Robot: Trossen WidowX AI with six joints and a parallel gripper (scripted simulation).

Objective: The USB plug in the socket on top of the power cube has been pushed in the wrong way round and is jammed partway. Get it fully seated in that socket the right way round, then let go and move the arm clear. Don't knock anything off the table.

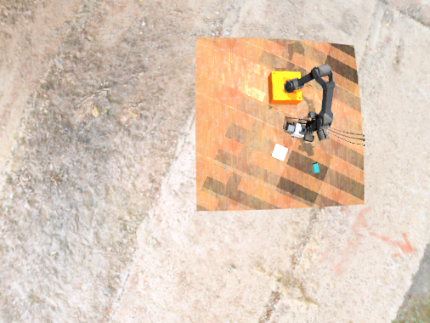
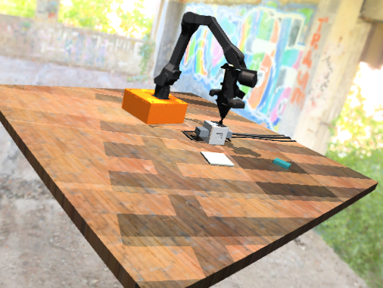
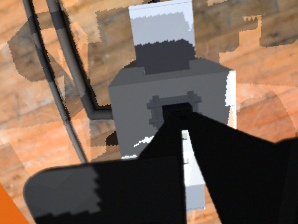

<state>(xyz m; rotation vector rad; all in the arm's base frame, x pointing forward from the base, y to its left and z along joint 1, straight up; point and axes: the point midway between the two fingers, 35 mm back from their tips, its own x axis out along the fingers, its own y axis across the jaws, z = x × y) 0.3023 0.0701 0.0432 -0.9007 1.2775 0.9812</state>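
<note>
Right now the usb plug is 2 cm below my gripper tip. Also, from my gripper tip: flat white card 17 cm to the right, 13 cm ahead, 10 cm below; small teal block 27 cm ahead, 10 cm to the left, 10 cm below.
</note>
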